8 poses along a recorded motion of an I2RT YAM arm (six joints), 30 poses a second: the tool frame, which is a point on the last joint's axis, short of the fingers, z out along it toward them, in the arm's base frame.
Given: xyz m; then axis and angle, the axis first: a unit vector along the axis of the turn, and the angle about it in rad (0 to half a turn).
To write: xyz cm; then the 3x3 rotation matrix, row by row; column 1 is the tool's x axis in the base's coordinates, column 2 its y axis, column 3 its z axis. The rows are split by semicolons. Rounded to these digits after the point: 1 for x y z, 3 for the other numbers.
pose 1, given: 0.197 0.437 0.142 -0.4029 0.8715 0.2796 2.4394
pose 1, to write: 19.7 43.7 14.2; -0.477 -0.800 0.364; -0.439 0.576 0.690; -0.762 0.169 -0.626
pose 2, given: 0.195 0.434 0.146 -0.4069 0.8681 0.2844 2.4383
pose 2, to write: 19.5 43.4 14.6; -0.471 -0.807 0.357; -0.439 0.566 0.698; -0.765 0.172 -0.620
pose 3, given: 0.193 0.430 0.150 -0.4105 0.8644 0.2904 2.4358
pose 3, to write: 19.3 43.0 15.0; -0.464 -0.813 0.351; -0.437 0.555 0.708; -0.771 0.176 -0.613
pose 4, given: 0.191 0.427 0.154 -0.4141 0.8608 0.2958 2.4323
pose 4, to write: 19.1 42.7 15.4; -0.457 -0.820 0.345; -0.434 0.544 0.718; -0.776 0.178 -0.605
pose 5, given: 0.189 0.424 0.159 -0.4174 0.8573 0.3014 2.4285
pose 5, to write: 18.9 42.4 15.9; -0.450 -0.826 0.340; -0.431 0.534 0.727; -0.782 0.181 -0.597
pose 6, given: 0.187 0.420 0.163 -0.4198 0.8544 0.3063 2.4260
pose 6, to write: 18.7 42.0 16.3; -0.445 -0.830 0.335; -0.428 0.526 0.735; -0.786 0.184 -0.590
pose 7, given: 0.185 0.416 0.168 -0.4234 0.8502 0.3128 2.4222
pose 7, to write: 18.5 41.6 16.8; -0.438 -0.837 0.328; -0.425 0.514 0.745; -0.792 0.187 -0.581
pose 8, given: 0.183 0.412 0.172 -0.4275 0.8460 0.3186 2.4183
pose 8, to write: 18.3 41.2 17.2; -0.430 -0.844 0.322; -0.422 0.503 0.755; -0.798 0.189 -0.572
